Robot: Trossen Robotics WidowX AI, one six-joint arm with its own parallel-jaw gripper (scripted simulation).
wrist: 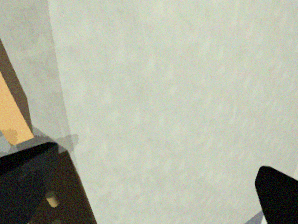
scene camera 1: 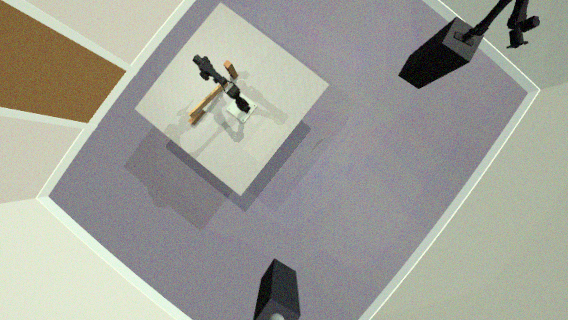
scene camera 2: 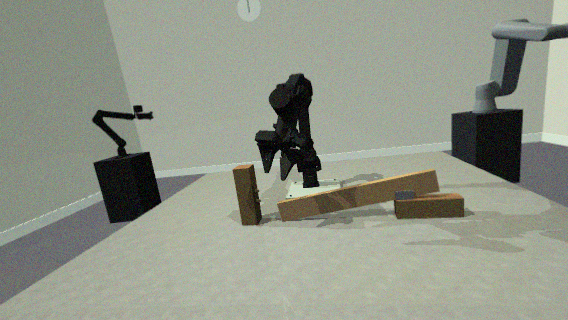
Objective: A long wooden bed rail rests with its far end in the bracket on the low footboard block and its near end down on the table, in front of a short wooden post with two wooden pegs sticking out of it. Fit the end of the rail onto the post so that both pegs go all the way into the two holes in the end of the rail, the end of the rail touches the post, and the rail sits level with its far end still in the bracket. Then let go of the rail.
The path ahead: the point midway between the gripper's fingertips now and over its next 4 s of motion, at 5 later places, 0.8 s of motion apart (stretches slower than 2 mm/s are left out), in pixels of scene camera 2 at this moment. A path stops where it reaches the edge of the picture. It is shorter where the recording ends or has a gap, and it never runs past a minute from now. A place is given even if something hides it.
My gripper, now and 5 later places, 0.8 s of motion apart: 275,177; 315,189; 316,202; 317,209; 316,209; 316,206
